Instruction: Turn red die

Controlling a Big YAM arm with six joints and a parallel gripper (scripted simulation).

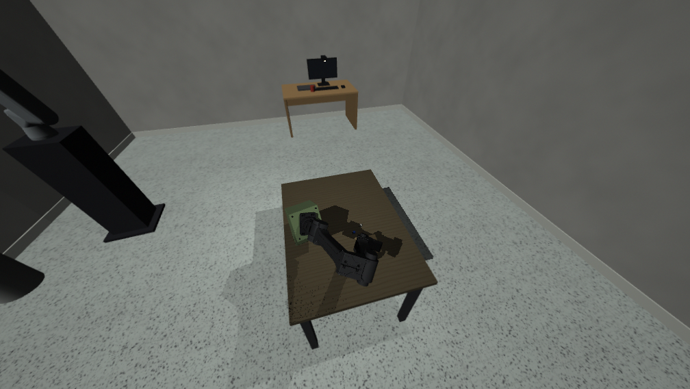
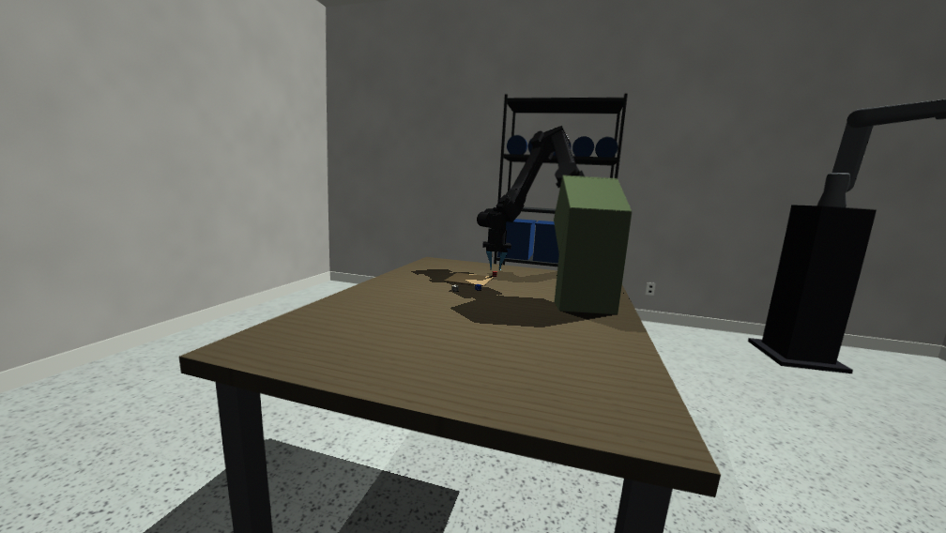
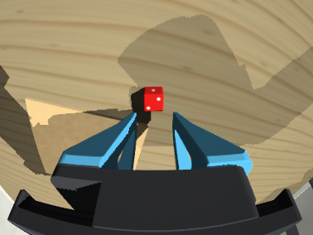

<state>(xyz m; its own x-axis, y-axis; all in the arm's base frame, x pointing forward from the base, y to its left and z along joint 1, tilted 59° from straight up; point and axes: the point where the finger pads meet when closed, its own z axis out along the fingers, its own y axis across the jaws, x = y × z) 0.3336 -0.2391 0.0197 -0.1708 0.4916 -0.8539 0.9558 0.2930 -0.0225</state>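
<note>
The red die is 30 mm below my hand and 10 mm to the right of it. Round my hand: tan mat 90 mm to the left, 80 mm ahead, 30 mm below; white die 250 mm to the left, 90 mm ahead, 30 mm below; blue die 210 mm to the left, 30 mm below, 20 mm ahead.
</note>
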